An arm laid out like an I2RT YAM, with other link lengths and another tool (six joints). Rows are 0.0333 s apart.
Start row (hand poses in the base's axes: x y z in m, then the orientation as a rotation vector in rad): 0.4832, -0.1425, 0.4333, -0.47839, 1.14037, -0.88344
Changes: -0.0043, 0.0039, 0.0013, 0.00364, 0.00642, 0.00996; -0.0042, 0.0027, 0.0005, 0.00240, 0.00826, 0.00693; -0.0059, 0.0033, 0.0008, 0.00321, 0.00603, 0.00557; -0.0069, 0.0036, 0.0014, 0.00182, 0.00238, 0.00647; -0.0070, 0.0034, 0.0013, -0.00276, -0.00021, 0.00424; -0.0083, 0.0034, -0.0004, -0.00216, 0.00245, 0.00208; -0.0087, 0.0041, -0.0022, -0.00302, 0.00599, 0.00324; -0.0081, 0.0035, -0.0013, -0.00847, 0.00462, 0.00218; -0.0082, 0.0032, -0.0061, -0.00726, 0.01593, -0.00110; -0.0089, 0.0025, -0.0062, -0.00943, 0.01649, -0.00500; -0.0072, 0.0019, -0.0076, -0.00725, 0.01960, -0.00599; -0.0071, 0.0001, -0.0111, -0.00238, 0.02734, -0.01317; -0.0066, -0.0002, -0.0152, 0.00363, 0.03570, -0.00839
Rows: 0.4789, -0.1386, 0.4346, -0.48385, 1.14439, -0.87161; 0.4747, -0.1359, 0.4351, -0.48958, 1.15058, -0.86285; 0.4688, -0.1326, 0.4359, -0.49284, 1.15547, -0.85511; 0.4619, -0.1290, 0.4373, -0.49598, 1.15618, -0.84802; 0.4549, -0.1256, 0.4386, -0.50044, 1.15354, -0.84609; 0.4466, -0.1222, 0.4382, -0.50450, 1.15428, -0.84521; 0.4379, -0.1181, 0.4360, -0.51157, 1.15755, -0.84326; 0.4298, -0.1146, 0.4347, -0.52190, 1.15789, -0.84581; 0.4216, -0.1114, 0.4286, -0.53485, 1.17014, -0.84842; 0.4127, -0.1089, 0.4224, -0.54775, 1.18346, -0.85559; 0.4055, -0.1070, 0.4148, -0.55986, 1.20078, -0.86162; 0.3984, -0.1069, 0.4037, -0.56780, 1.22961, -0.86908; 0.3918, -0.1071, 0.3885, -0.57775, 1.26649, -0.86682
